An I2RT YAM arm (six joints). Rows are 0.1 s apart.
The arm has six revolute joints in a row. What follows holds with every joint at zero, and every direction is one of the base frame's. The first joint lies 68 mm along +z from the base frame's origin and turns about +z. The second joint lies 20 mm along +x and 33.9 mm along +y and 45.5 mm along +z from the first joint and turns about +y. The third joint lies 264 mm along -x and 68.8 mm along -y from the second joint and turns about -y. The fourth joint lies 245 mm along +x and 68.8 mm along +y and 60 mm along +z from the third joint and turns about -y. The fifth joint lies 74 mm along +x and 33.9 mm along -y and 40.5 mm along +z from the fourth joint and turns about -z. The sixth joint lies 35.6 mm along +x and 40.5 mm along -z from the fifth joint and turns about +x. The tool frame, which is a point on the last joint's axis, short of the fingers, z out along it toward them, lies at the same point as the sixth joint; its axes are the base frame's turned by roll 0, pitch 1.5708 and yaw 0 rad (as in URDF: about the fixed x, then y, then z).
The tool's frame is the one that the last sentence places.
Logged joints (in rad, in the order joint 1, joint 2, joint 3, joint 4, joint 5, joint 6), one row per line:
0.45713 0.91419 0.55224 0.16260 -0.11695 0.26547
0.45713 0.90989 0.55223 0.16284 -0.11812 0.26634
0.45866 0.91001 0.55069 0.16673 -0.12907 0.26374
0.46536 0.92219 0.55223 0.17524 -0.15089 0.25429
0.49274 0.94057 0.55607 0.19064 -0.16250 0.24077
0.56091 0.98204 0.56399 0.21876 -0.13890 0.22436
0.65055 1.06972 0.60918 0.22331 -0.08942 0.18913
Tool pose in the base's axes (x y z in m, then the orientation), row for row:
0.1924 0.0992 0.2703 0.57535 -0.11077 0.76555 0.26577
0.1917 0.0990 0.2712 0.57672 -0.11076 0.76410 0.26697
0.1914 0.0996 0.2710 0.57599 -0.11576 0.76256 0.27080
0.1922 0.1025 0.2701 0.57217 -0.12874 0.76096 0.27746
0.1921 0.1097 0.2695 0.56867 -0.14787 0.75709 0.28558
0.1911 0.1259 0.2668 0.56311 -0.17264 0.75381 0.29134
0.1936 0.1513 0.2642 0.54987 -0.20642 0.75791 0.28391
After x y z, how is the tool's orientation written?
As a quaternion, w x y z.
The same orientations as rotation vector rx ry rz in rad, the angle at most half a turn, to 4 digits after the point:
-0.2594 1.7929 0.6224
-0.2593 1.7885 0.6249
-0.2710 1.7854 0.6340
-0.3019 1.7845 0.6507
-0.3473 1.7781 0.6707
-0.4064 1.7745 0.6858
-0.4886 1.7941 0.6721

